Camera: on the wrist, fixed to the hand. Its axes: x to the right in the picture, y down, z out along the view.
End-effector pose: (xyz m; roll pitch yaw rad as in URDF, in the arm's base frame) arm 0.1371 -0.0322 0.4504 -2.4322 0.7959 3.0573
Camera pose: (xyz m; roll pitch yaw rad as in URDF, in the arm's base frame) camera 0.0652 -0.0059 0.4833 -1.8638 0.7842 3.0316
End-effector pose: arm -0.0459 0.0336 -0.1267 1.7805 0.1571 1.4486
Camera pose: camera -0.1184 0.0676 -0.1495 2.3700 0.1466 1.4676
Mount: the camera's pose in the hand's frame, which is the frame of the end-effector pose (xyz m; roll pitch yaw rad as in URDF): 0.0282 -0.0341 -0.0706 0.5867 0.0206 0.0063
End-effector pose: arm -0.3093 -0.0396 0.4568 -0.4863 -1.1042 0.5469
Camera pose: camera -0.2302 -0.0653 0.4611 0.1080 -1.0830 0.5382
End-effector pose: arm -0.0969 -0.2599 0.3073 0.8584 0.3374 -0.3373
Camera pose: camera -0.0840 -0.2314 0.2301 1.4521 0.3460 -0.3164
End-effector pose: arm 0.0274 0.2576 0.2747 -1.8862 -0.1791 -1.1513
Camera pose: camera -0.0169 0.2181 0.3332 -1.2957 -0.1795 -1.1732
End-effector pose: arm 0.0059 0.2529 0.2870 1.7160 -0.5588 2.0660
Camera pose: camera -0.0772 0.2494 0.2820 2.2903 -0.5679 2.0891
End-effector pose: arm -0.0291 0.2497 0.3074 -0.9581 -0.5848 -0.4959
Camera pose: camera -0.0391 0.1671 0.3124 -0.3629 -0.5677 -0.5116
